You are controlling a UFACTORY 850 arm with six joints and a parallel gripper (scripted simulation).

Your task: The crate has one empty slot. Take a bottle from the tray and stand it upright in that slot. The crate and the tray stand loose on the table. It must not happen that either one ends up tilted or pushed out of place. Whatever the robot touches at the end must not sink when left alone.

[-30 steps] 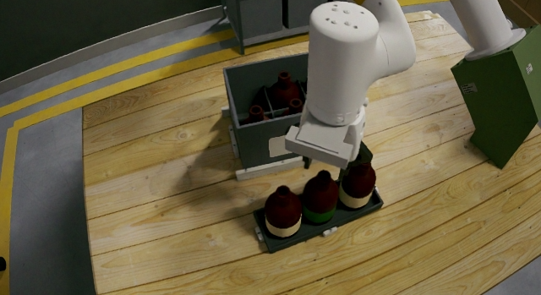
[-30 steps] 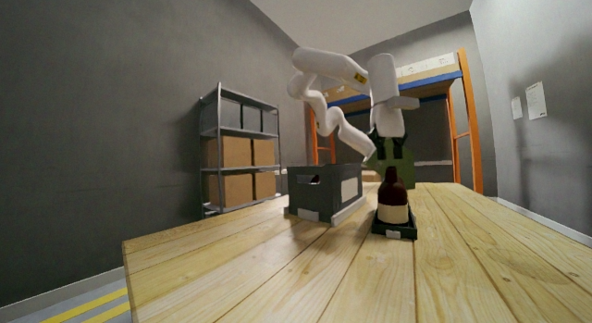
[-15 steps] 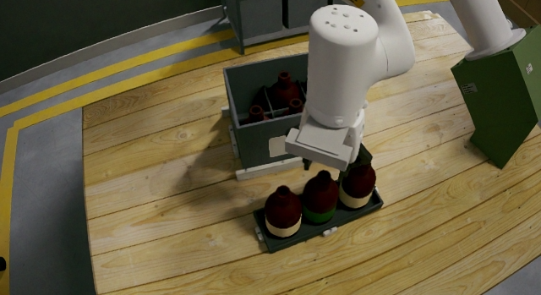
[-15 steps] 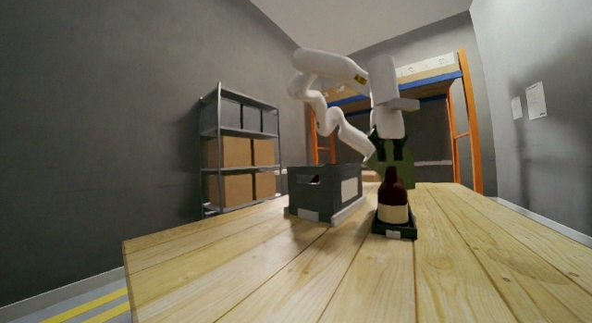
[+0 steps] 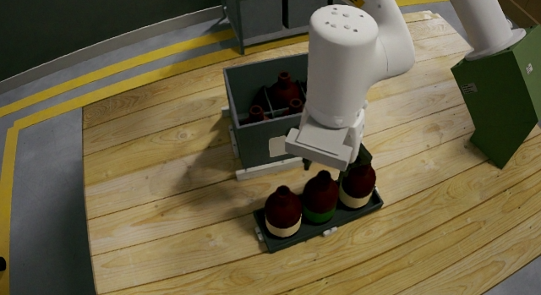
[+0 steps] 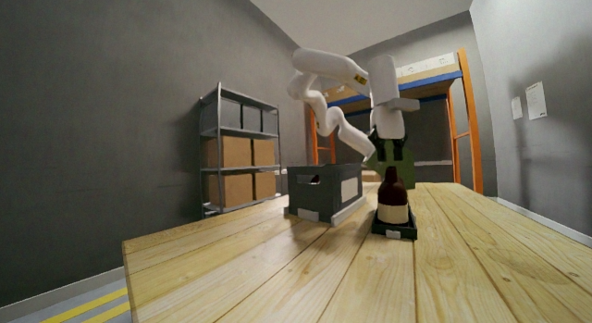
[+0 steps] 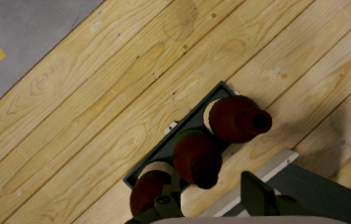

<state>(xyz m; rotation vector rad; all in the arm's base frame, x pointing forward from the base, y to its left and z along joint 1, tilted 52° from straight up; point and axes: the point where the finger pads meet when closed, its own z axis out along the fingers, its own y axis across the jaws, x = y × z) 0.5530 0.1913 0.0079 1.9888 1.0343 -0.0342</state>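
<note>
My gripper is now 110 mm above the bottle. The rest, counted from my hand: crate 30 mm behind, 230 mm to the right, 110 mm below; dark tray 180 mm below.
</note>
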